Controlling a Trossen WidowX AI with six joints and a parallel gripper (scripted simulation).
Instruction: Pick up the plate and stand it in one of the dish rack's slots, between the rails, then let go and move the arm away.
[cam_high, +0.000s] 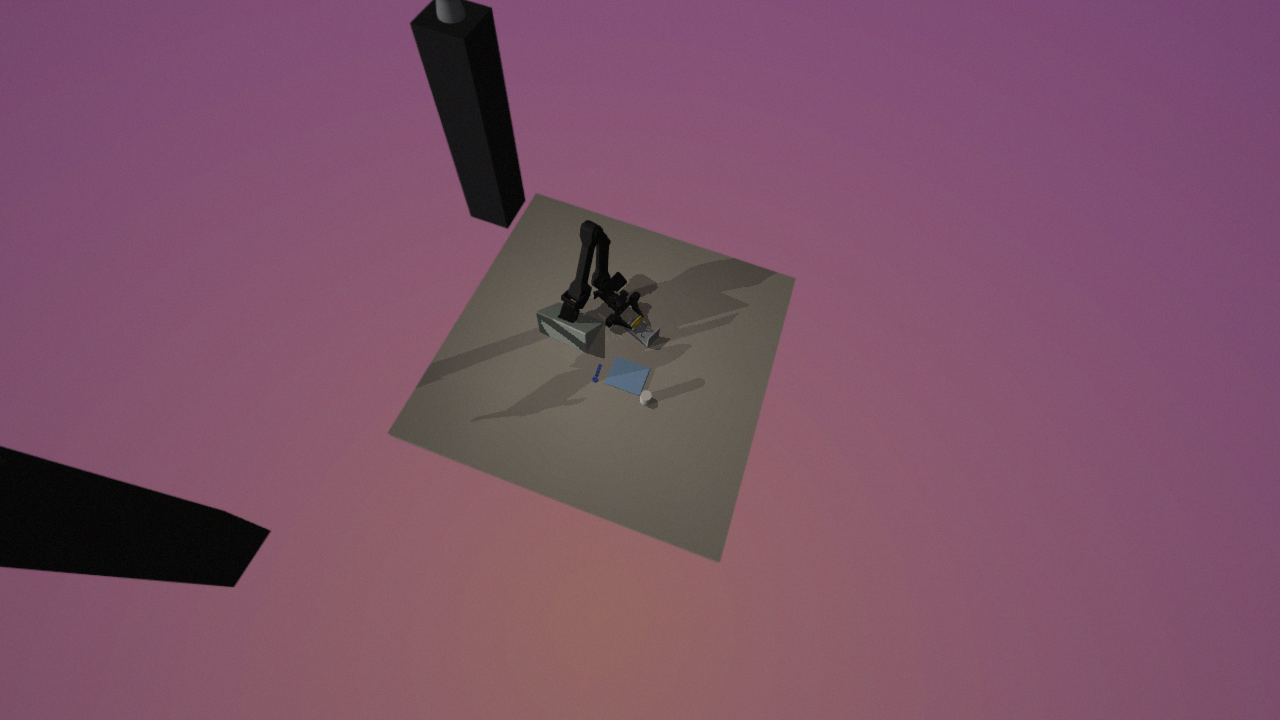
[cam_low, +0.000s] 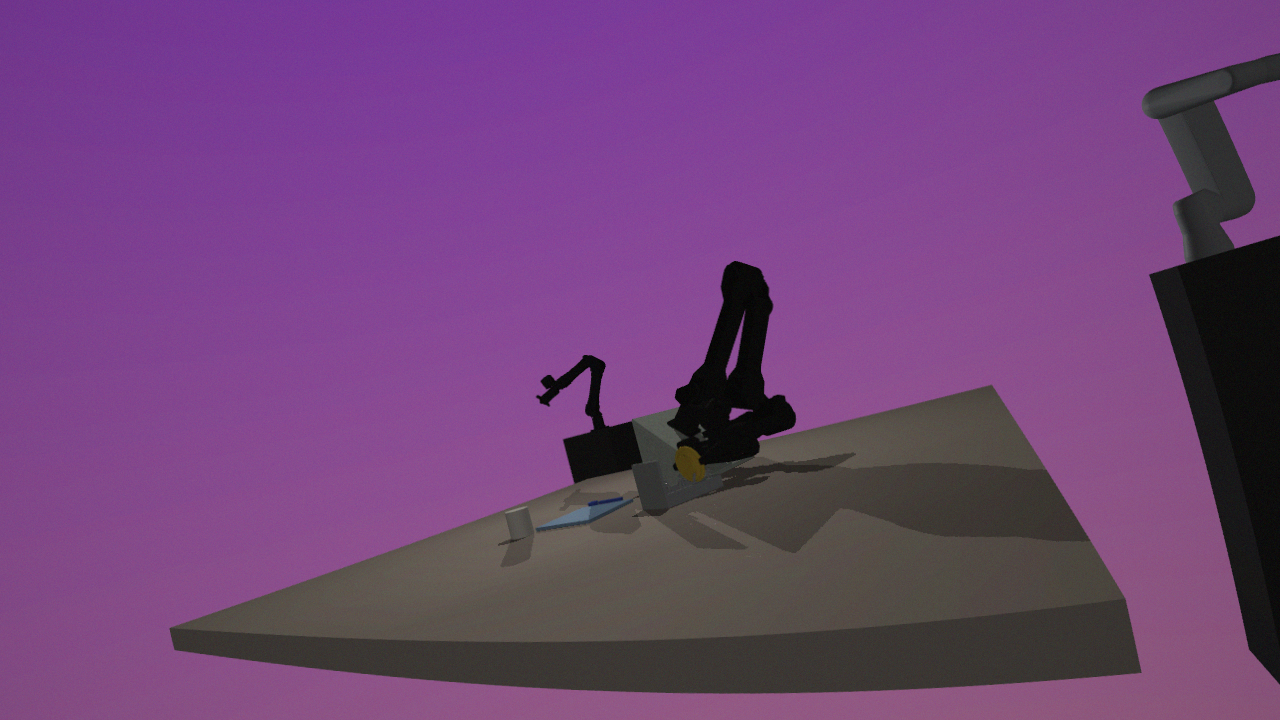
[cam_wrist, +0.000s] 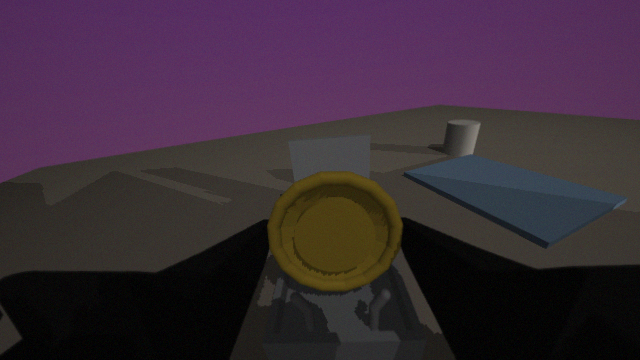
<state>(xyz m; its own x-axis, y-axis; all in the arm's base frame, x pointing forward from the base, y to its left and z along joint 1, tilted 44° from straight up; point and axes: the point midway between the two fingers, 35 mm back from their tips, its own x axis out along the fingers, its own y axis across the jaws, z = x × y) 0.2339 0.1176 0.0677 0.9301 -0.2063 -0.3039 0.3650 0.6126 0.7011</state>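
My gripper tip is right at the yellow plate. From my gripper tip the other things lie so: light blue mat: 22 cm to the right, 5 cm below, 4 cm ahead; then grey dish rack: 3 cm below, 2 cm ahead, 1 cm to the right; then blue spoon: 26 cm to the right, 8 cm behind, 5 cm below.
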